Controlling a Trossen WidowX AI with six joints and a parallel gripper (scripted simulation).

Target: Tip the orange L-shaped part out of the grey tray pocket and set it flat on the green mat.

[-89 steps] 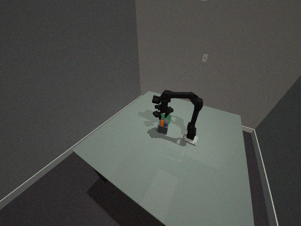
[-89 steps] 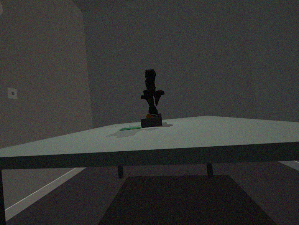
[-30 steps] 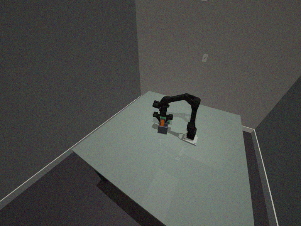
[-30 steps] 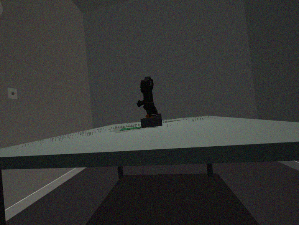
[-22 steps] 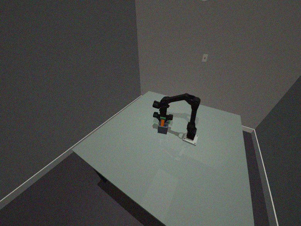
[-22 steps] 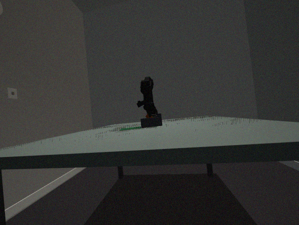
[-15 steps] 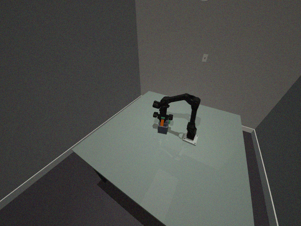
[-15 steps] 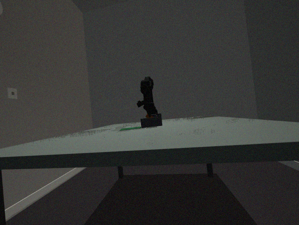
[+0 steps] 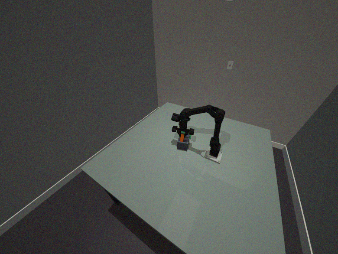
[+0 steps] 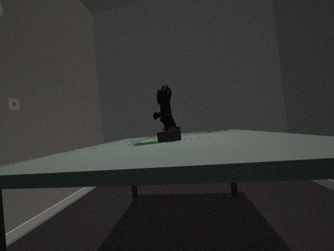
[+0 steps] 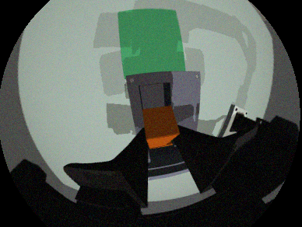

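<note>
The green mat is 20 mm ahead of my gripper tip, 140 mm to the right of it and 80 mm below it. From my gripper tip the other things lie so: orange L-shaped part 20 mm behind, 30 mm to the left, 30 mm below.
</note>
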